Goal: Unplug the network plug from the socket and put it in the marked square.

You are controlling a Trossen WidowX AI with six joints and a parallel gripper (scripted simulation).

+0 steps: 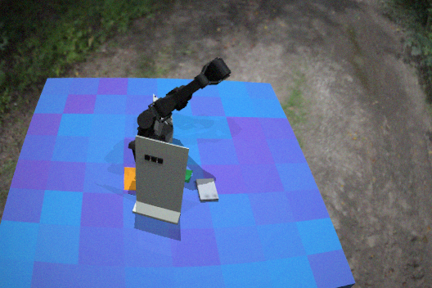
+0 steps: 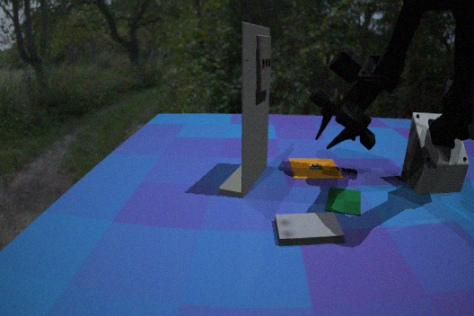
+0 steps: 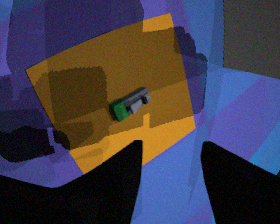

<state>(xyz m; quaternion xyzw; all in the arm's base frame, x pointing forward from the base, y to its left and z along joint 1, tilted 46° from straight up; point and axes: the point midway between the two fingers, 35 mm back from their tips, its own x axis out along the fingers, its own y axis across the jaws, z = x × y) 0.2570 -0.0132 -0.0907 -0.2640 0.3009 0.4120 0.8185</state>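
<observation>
The network plug lies 10 mm ahead of my gripper tip, 10 mm to the left of it and 60 mm below it. Also, from my gripper tip: orange marked square 10 mm ahead, 60 mm below; then green square patch 30 mm behind, 160 mm to the left, 60 mm below; then upright grey panel 160 mm ahead, 70 mm to the left, 90 mm above.
</observation>
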